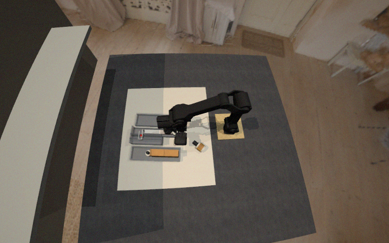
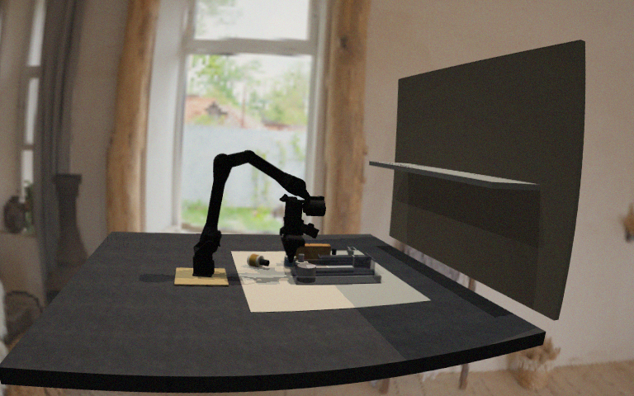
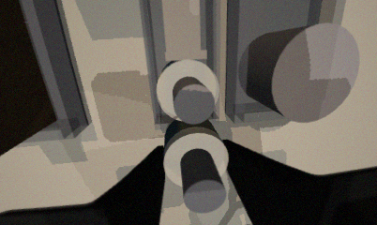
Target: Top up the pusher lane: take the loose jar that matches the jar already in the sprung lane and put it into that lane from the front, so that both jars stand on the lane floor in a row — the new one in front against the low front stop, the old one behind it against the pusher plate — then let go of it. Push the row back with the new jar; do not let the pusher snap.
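Now: the sprung lane 17 cm ahead of my gripper tip, 4 cm to the left of it and 3 cm below it. From my gripper tip the other things lie so: red mark 22 cm ahead, 6 cm to the left, 2 cm above; then wall shelf 54 cm ahead, 7 cm to the left, 32 cm above.
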